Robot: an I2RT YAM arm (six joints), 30 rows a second.
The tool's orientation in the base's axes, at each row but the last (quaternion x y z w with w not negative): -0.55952 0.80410 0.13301 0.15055; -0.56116 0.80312 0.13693 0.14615; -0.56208 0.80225 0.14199 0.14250; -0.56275 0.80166 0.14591 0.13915; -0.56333 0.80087 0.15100 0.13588; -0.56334 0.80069 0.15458 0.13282; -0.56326 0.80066 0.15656 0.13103; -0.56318 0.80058 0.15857 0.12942; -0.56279 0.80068 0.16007 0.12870
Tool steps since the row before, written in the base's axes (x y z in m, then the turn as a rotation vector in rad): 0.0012 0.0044 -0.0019 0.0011 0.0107 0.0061; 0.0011 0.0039 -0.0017 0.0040 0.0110 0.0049; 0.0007 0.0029 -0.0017 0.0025 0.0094 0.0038; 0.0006 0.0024 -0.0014 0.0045 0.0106 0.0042; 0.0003 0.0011 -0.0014 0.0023 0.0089 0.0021; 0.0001 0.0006 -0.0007 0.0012 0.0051 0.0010; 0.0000 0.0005 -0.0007 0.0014 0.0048 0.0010; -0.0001 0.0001 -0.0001 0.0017 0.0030 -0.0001; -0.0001 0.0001 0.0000 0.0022 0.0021 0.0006
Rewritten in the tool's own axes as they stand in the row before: -0.0034 0.0003 0.0035 -0.0119 0.0029 -0.0014; -0.0031 0.0002 0.0032 -0.0127 0.0002 0.0000; -0.0021 0.0002 0.0027 -0.0104 0.0010 0.0003; -0.0017 0.0001 0.0023 -0.0122 -0.0005 0.0005; -0.0005 -0.0001 0.0017 -0.0092 0.0009 0.0017; -0.0003 0.0000 0.0009 -0.0052 0.0006 0.0012; -0.0002 0.0001 0.0008 -0.0050 0.0003 0.0010; 0.0000 0.0001 0.0001 -0.0031 -0.0007 0.0013; -0.0001 0.0001 0.0000 -0.0028 -0.0013 0.0004
